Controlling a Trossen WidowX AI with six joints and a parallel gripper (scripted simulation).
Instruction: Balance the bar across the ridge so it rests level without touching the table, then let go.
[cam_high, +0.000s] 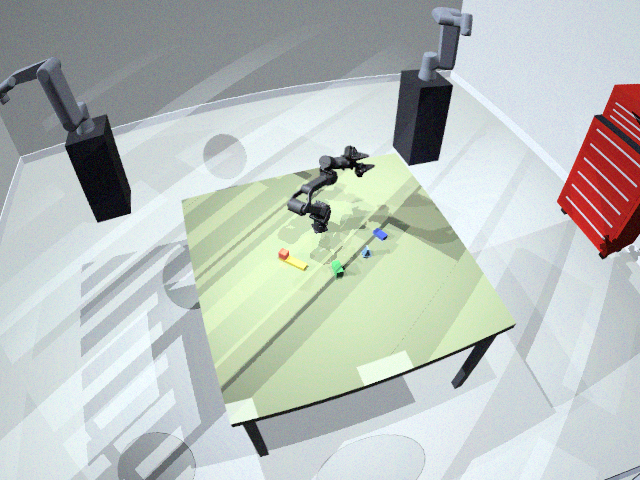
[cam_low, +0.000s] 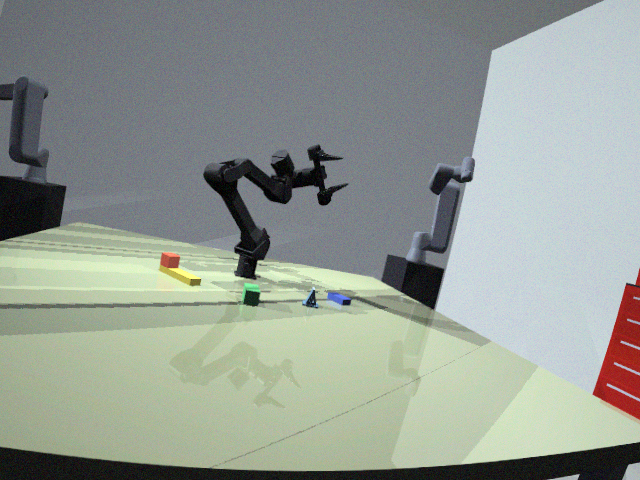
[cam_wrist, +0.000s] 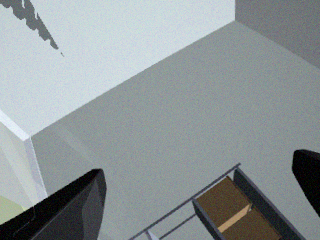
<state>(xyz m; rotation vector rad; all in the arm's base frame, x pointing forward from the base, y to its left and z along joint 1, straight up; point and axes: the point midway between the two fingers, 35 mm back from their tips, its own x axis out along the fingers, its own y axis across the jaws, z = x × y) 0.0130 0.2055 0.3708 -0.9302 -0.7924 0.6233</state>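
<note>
Now: gripper tip 430 mm to the left of the yellow bar, 360 mm above it and 120 mm short of it. From my gripper tip the other things lie so: blue block: 370 mm below, 110 mm ahead, 30 mm to the left; then green block: 370 mm below, 250 mm ahead, 240 mm to the right.
</note>
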